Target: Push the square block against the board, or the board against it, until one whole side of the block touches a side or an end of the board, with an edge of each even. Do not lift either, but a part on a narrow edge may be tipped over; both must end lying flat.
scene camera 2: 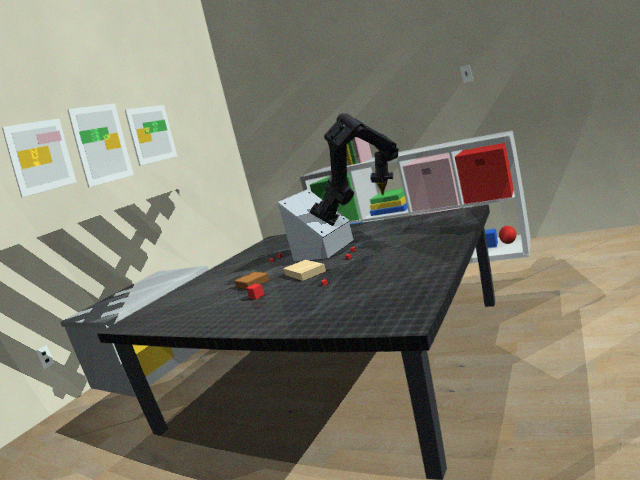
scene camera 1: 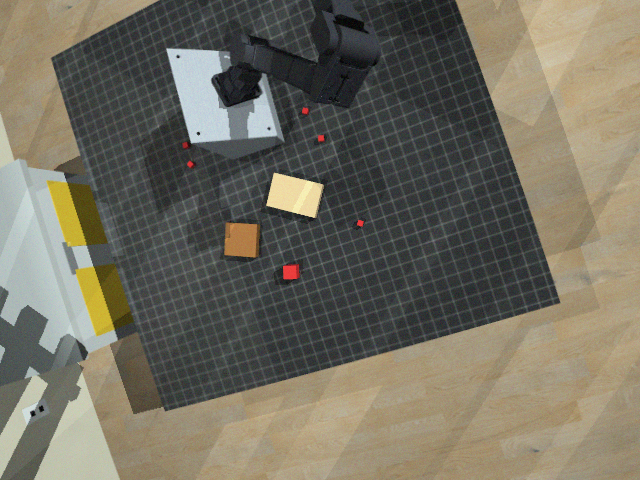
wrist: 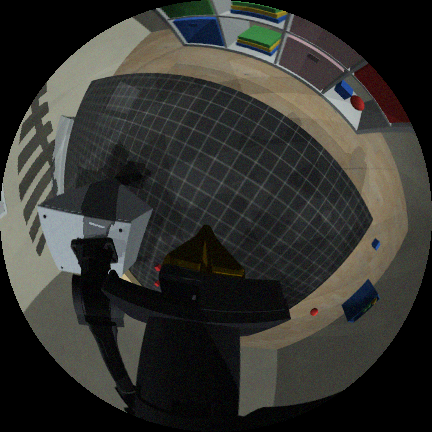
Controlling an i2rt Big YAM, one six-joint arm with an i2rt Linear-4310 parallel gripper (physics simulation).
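Places are measured from the arm's base along level axes (x right, y back, z down), in centimetres.
Pixels of known places: gripper, fingertip midpoint: (scene camera 2: pixel 382 195) (wrist: pixel 205 229); arm's base at its link origin: (scene camera 2: pixel 323 215) (scene camera 1: pixel 236 87) (wrist: pixel 94 249).
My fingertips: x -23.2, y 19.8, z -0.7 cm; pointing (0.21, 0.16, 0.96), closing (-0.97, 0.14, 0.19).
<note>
Ahead of a thing's pixels: the offset from my fingertips to its top centre. Level surfaces: height alone.
The brown square block {dy -55.7, dx +45.7, dz +13.2 cm} (scene camera 1: pixel 241 239) (scene camera 2: pixel 251 279) lies flat on the dark gridded table {dz +16.2 cm} (scene camera 1: pixel 413 207) (scene camera 2: pixel 361 310) (wrist: pixel 241 160). The pale beige board {dy -51.1, dx +24.3, dz +13.2 cm} (scene camera 1: pixel 294 194) (scene camera 2: pixel 305 270) lies flat just behind and to the right of it. A gap separates them and only their corners come near each other. My gripper (scene camera 2: pixel 382 187) (wrist: pixel 205 229) is shut and empty. It hangs high above the back of the table, far from both parts. In the overhead view the arm's body hides the fingers.
The arm's grey base box (scene camera 1: pixel 207 103) (scene camera 2: pixel 310 232) (wrist: pixel 80 241) stands behind the board. A red cube {dy -71.4, dx +35.7, dz +12.2 cm} (scene camera 1: pixel 290 271) (scene camera 2: pixel 254 291) sits in front of the block, and small red markers dot the table around them. A cabinet (scene camera 1: pixel 30 232) stands at the left, and a shelf unit (scene camera 2: pixel 511 249) behind.
</note>
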